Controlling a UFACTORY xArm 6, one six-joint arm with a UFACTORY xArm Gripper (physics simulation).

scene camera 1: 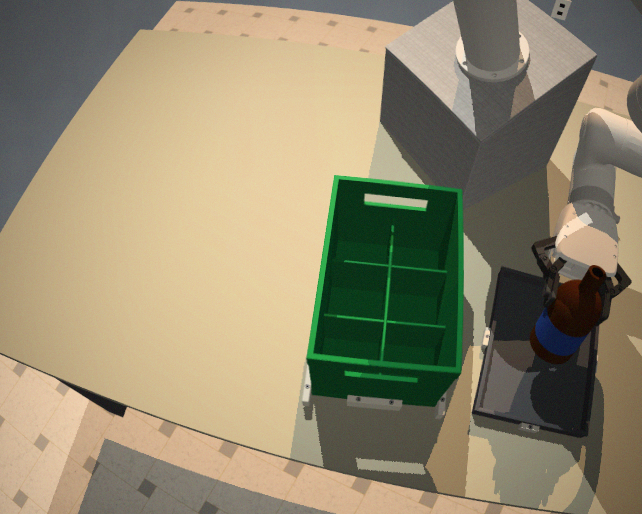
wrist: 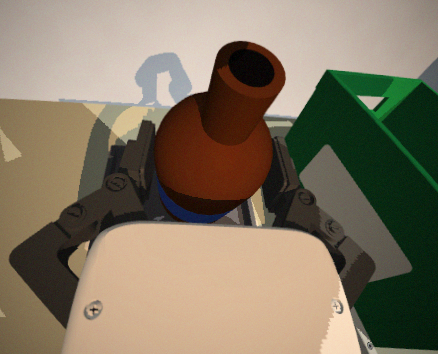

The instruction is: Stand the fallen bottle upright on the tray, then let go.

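The brown bottle with a blue label is held neck up, its mouth facing the upper right in both views. It looks roughly upright, but a small tilt cannot be ruled out. My gripper is shut on the bottle, with one finger on each side of its body. The bottle's base is over the dark tray, towards its right side. Whether the base touches the tray floor cannot be told; a dark shadow lies on the tray in front of it.
A green divided crate stands left of the tray in the scene view and at the right in the wrist view. The grey pedestal of the arm stands behind. Small pale brackets sit along the crate and tray edges.
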